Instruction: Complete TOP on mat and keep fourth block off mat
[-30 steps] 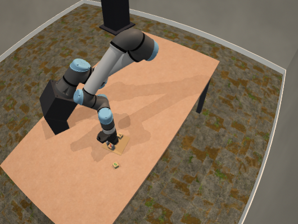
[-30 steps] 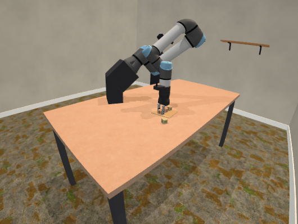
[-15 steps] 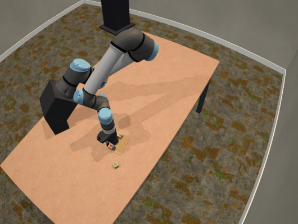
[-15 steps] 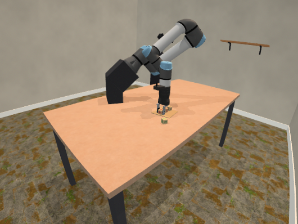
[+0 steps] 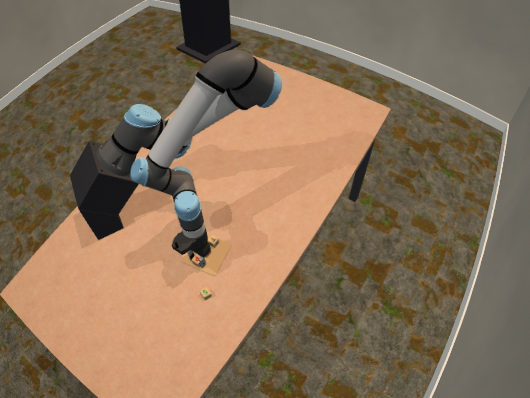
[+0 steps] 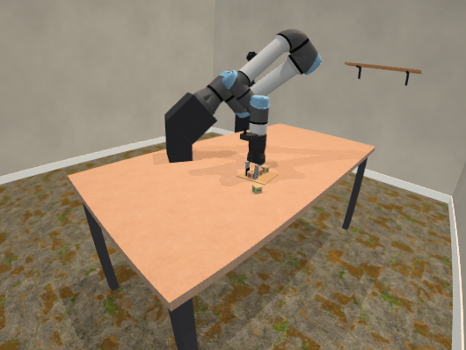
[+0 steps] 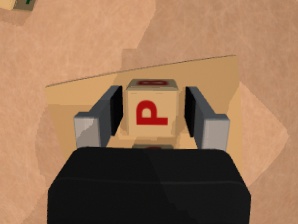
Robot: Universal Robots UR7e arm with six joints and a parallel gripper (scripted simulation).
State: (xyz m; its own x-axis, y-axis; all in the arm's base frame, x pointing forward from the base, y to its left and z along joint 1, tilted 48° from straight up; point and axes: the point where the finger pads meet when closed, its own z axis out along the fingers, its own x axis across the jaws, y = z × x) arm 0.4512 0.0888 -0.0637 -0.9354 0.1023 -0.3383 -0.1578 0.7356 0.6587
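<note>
The mat lies 50 mm to the left of my hand, 20 mm below it and 10 mm behind it. From my hand the other things lie so: T block (90 mm to the left, 20 mm behind, 10 mm below).
</note>
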